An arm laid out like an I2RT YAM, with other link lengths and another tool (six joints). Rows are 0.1 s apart.
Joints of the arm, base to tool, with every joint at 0 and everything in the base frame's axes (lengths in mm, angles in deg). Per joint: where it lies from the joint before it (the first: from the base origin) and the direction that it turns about. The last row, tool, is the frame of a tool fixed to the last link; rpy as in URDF.
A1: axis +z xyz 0 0 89.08
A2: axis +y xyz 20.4 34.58 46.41
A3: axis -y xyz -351.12 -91.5 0
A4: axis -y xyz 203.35 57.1 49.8
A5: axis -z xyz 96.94 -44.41 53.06
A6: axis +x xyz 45.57 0 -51.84
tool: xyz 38 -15 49 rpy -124.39 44.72 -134.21
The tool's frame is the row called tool.
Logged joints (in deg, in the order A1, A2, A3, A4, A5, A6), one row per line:
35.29, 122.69, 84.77, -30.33, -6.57, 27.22
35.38, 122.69, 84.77, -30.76, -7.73, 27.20
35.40, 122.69, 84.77, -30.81, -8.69, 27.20
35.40, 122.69, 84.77, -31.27, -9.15, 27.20
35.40, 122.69, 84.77, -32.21, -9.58, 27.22
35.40, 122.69, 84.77, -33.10, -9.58, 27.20
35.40, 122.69, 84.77, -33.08, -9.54, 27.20
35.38, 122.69, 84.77, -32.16, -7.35, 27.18
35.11, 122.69, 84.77, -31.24, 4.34, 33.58
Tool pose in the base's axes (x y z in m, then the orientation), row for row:
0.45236, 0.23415, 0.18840, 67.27, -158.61, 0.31
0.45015, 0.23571, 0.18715, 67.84, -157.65, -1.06
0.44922, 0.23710, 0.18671, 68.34, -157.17, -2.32
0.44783, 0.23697, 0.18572, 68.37, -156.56, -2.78
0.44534, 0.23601, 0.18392, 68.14, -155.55, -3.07
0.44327, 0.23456, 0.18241, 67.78, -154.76, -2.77
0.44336, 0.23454, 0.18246, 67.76, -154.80, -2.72
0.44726, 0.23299, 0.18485, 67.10, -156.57, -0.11
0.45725, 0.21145, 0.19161, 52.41, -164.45, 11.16
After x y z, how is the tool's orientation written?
As a rotation vector, in degrees.
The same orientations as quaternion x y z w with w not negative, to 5 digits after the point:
0.38957, -0.91853, 0.00180, 0.06727
0.39421, -0.91610, -0.00616, 0.07298
0.39759, -0.91439, -0.01350, 0.07497
0.39888, -0.91339, -0.01622, 0.07967
0.39961, -0.91223, -0.01800, 0.08848
0.39927, -0.91164, -0.01632, 0.09607
0.39910, -0.91175, -0.01602, 0.09582
0.39251, -0.91589, -0.00064, 0.08418
0.30245, -0.94900, 0.06440, 0.06140

